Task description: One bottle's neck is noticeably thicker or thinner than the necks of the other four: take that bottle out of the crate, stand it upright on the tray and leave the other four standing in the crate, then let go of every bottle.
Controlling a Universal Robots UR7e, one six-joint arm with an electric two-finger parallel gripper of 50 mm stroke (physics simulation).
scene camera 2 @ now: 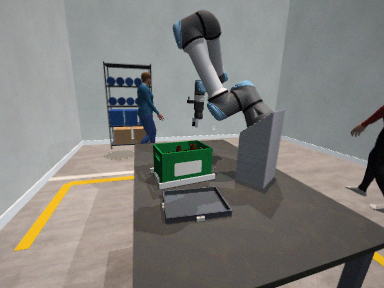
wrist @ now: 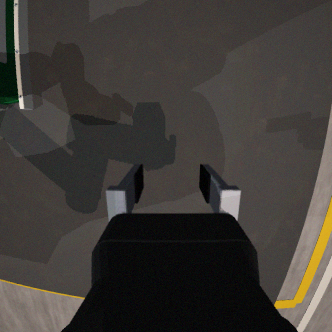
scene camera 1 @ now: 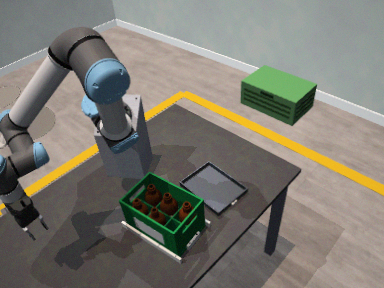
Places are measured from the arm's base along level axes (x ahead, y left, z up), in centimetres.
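Where they show: gripper, fingertip midpoint: (scene camera 2: 194, 126) (wrist: 171, 175) (scene camera 1: 39, 233); arm's base, origin of the base link: (scene camera 2: 261, 121).
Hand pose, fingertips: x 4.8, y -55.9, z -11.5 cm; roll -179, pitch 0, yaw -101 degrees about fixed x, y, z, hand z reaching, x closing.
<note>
Things, the pixels of their top centre, and the offset from my fingertips. "spot": a spot on its surface instead.
- green crate, middle of its top: (scene camera 1: 160, 200) (scene camera 2: 182, 146) dx +30.3, dy +33.9, dz -2.7 cm
- dark tray, surface spot: (scene camera 2: 196, 202) (scene camera 1: 210, 187) spot: dx +38.0, dy +60.6, dz -19.7 cm
The green crate (scene camera 1: 165, 239) (scene camera 2: 167, 167) (wrist: 9, 82) stands on the table. In scene camera 1 it holds brown bottles: one at the back left (scene camera 1: 152, 195), one in the middle (scene camera 1: 169, 204), one at the right (scene camera 1: 185, 212), one at the left (scene camera 1: 139, 206) and one at the front (scene camera 1: 157, 216). All stand upright; I cannot tell which neck differs. The dark tray (scene camera 1: 214, 187) (scene camera 2: 196, 202) lies beside the crate with no bottle on it. My gripper (scene camera 1: 37, 232) (scene camera 2: 194, 123) (wrist: 171, 175) is open and empty, raised above the table, well to the side of the crate.
White guide strips (scene camera 1: 151, 242) (scene camera 2: 187, 181) run along the crate's base. The arm's grey pedestal (scene camera 1: 123, 157) (scene camera 2: 257, 150) stands near the crate and tray. A green box (scene camera 1: 277, 95) is on the floor. A shelf rack (scene camera 2: 127, 65) and two people are beyond the table.
</note>
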